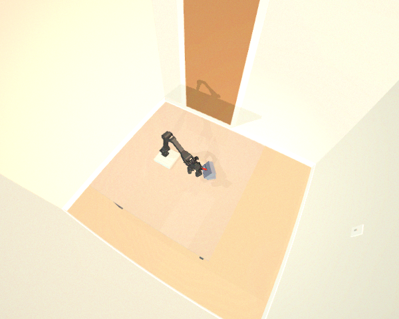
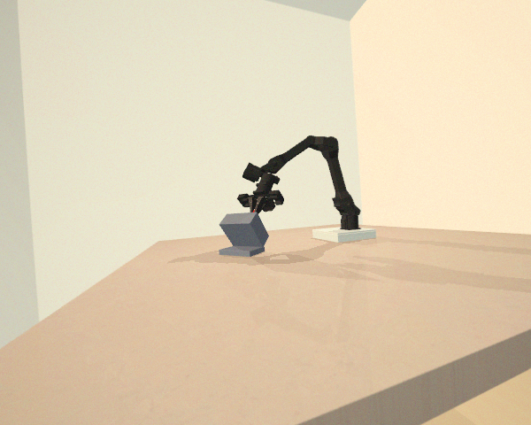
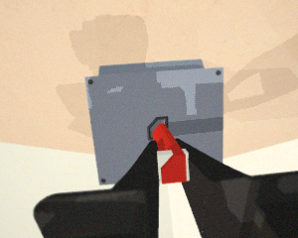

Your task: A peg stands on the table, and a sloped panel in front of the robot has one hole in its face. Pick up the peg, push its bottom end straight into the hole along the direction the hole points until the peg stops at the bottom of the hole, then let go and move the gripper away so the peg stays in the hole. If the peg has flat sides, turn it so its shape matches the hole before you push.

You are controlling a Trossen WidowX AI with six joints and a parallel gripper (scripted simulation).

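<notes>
Right now the sloped panel is 4 cm ahead of my gripper tip, 4 cm to the left of it and 5 cm below it. Round my gripper tip: red peg: 1 cm behind, 1 cm to the right, 1 cm above; then flat foot: 6 cm ahead, 6 cm to the left, 11 cm below.
</notes>
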